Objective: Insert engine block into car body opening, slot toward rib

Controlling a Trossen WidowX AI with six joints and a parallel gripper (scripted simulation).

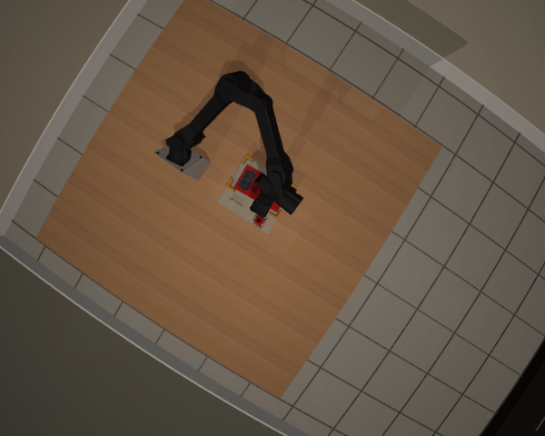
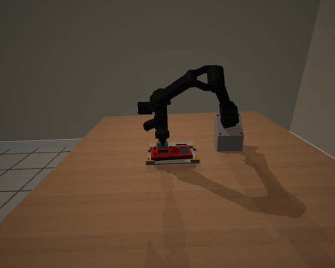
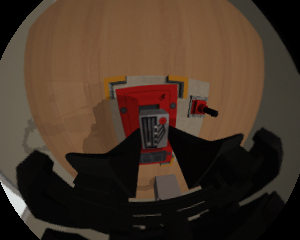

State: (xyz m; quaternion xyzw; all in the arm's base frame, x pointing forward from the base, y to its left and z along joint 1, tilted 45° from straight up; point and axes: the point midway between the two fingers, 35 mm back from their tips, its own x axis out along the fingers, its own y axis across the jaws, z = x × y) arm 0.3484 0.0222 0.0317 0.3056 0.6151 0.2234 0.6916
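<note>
Right now my gripper tip is 1 cm above the engine block.
</note>
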